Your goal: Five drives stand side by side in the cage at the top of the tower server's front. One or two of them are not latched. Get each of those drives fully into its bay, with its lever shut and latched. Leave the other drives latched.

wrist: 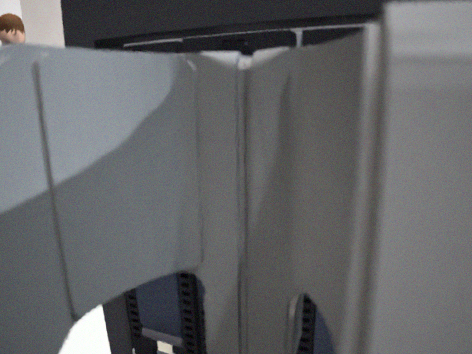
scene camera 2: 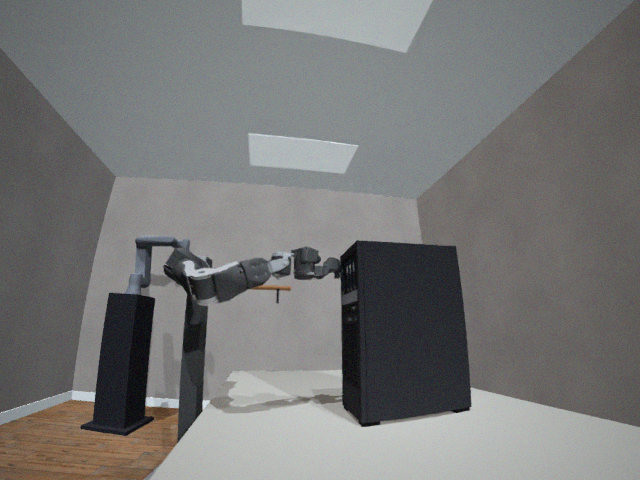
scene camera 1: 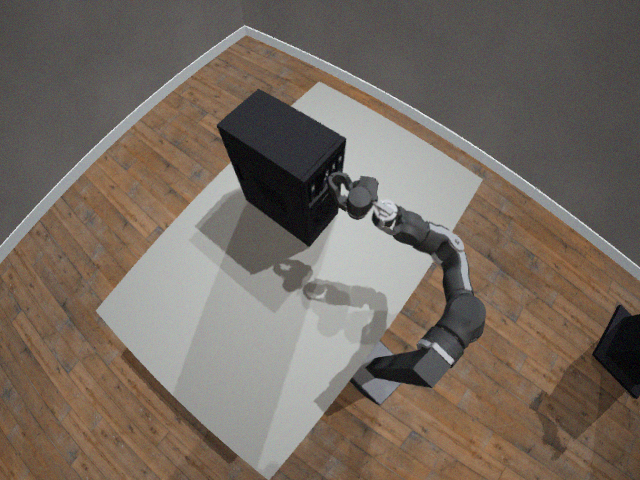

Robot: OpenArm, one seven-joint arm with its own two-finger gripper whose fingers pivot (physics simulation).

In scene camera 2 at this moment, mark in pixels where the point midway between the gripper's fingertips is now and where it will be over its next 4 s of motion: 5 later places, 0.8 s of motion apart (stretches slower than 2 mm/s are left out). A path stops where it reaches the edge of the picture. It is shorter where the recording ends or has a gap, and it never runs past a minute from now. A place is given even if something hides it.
My gripper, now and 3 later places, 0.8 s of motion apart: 338,269; 346,268; 317,266; 287,244
